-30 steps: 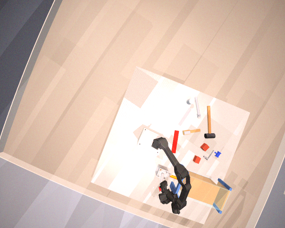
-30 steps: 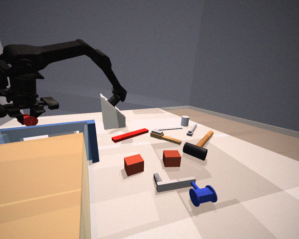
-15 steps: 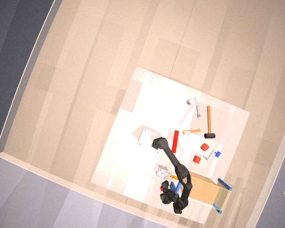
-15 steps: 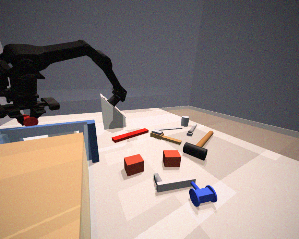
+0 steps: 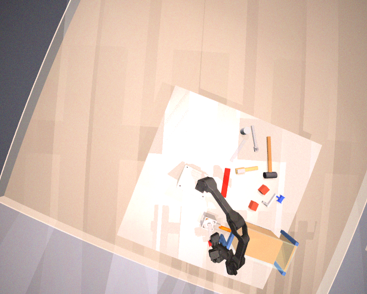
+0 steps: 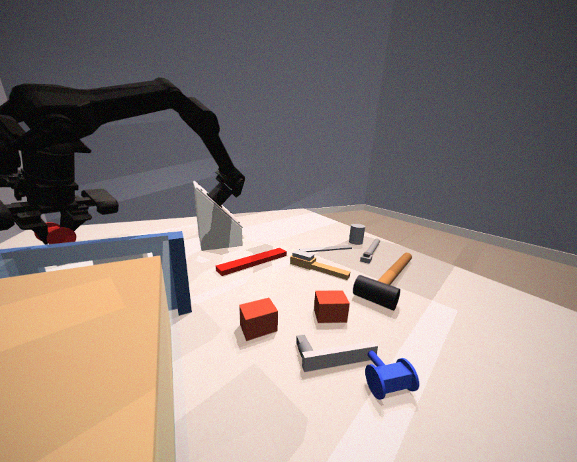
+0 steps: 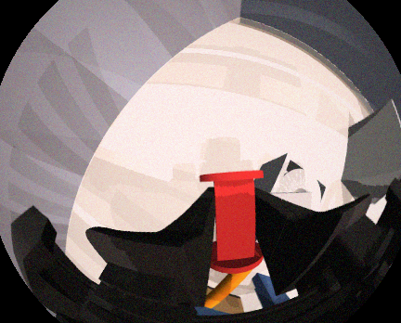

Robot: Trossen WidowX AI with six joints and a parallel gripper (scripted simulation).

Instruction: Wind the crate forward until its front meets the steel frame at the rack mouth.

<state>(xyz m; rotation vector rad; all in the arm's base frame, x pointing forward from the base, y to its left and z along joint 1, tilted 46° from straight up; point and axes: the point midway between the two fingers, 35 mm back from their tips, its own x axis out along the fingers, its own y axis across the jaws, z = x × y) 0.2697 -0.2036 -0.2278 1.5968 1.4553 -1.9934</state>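
The winch handle is 4 cm to the left of my gripper tip, 3 cm below it and 1 cm behind it. Also, from my gripper tip: red knob 1 cm to the left, 1 cm ahead; winch 10 cm below, 8 cm to the left, 6 cm behind; blue steel frame 11 cm to the left, 11 cm ahead, 3 cm below.
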